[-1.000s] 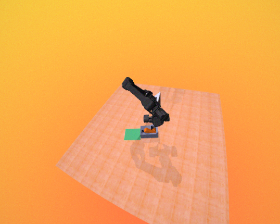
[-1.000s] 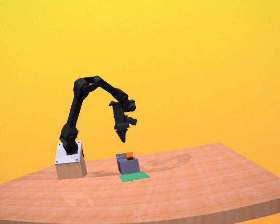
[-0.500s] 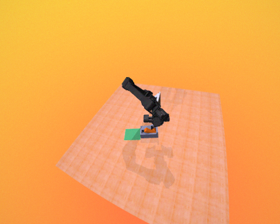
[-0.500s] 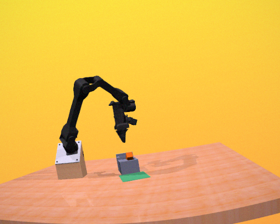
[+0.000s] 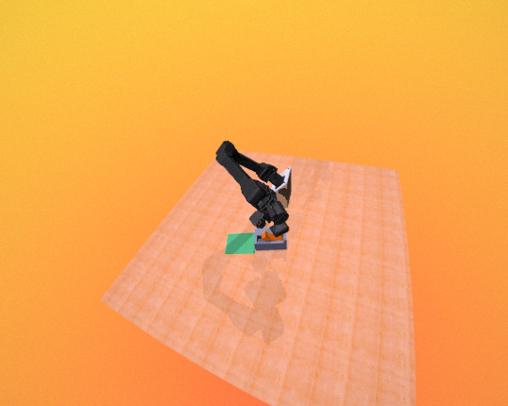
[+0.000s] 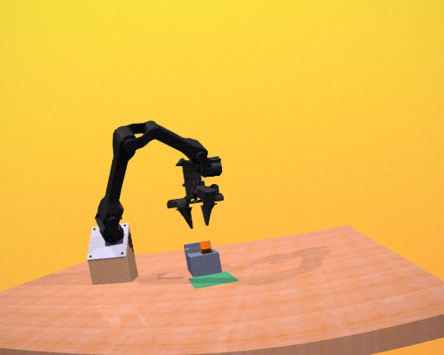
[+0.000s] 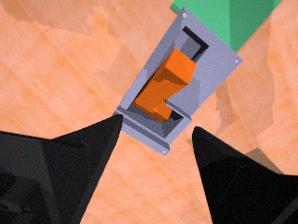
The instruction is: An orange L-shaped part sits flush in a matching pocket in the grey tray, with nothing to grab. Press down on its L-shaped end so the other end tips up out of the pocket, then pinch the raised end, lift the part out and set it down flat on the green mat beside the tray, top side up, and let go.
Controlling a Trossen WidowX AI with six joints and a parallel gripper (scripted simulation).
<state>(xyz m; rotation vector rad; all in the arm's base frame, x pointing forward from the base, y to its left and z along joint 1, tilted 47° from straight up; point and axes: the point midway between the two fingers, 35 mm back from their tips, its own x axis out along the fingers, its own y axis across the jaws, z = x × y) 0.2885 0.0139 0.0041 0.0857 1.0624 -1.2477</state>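
Now: the orange L-shaped part 10 mm behind my gripper tip and 100 mm below it. Also, from my gripper tip: green mat 20 mm ahead, 170 mm to the right, 160 mm below.
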